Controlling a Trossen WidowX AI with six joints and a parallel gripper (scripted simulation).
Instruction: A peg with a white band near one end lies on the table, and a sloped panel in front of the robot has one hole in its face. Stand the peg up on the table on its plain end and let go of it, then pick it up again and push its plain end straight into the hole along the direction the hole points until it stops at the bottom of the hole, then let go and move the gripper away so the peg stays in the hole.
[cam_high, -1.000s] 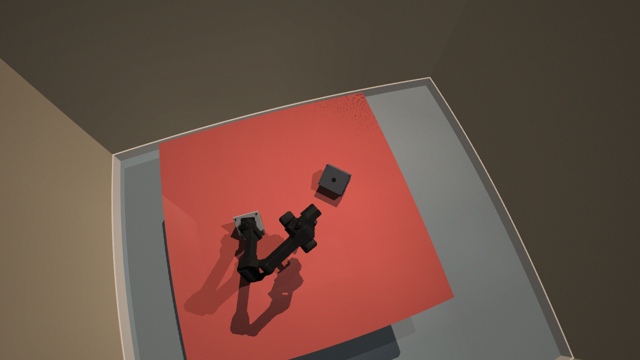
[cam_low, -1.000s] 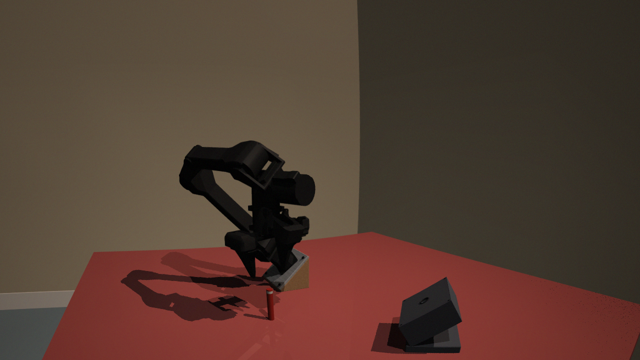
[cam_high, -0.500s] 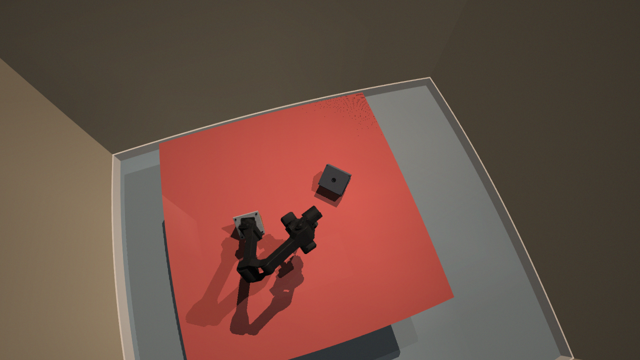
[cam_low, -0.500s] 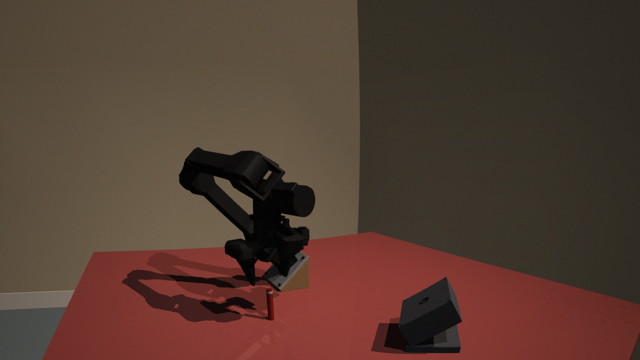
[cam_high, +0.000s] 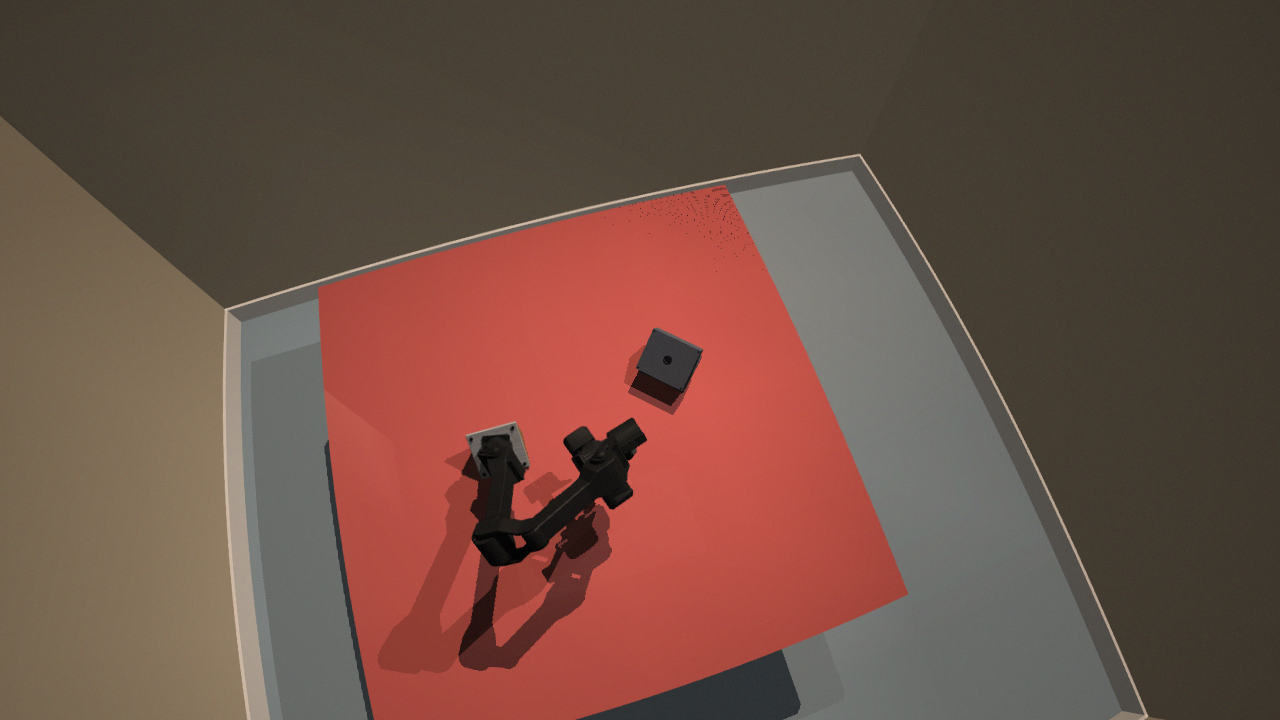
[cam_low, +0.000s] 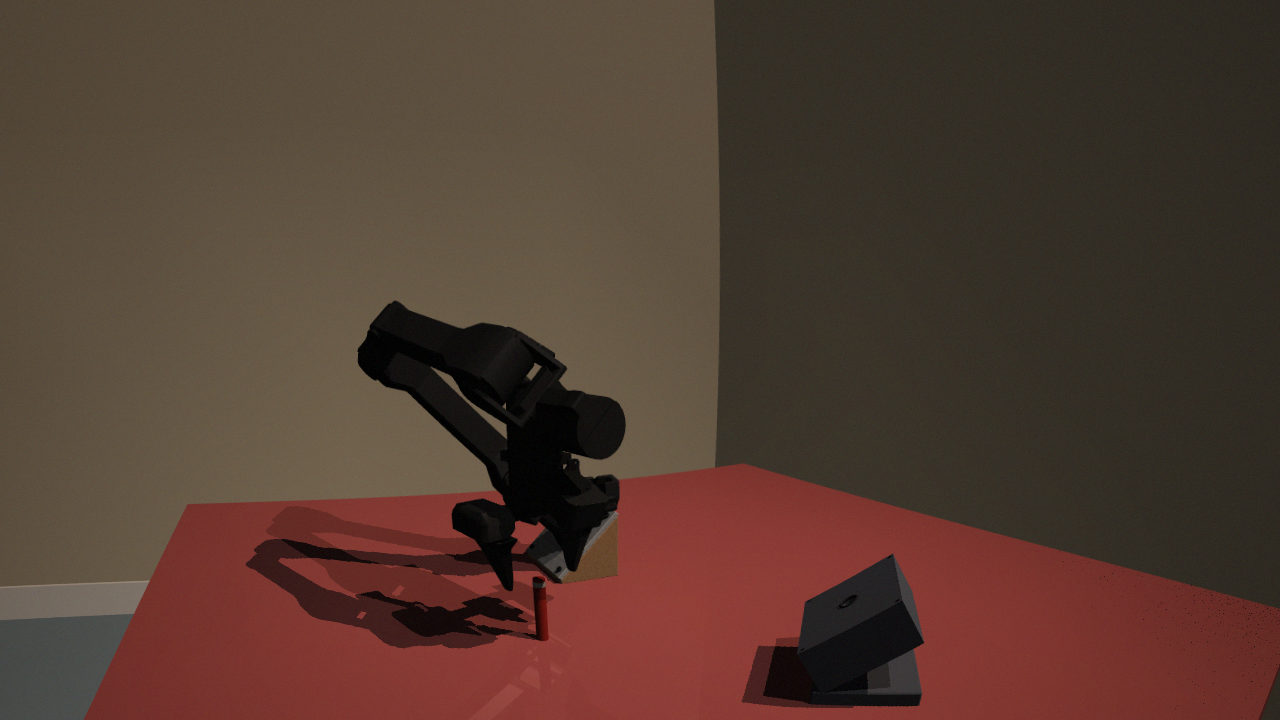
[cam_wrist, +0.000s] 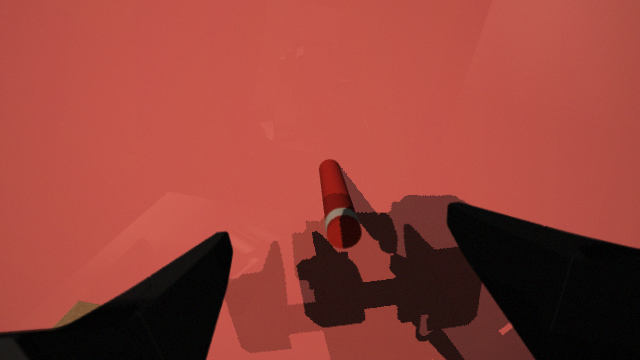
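My gripper tip is 20 mm above the red peg. Also, from my gripper tip: dark sloped panel: 220 mm ahead, 270 mm to the left, 10 mm below.
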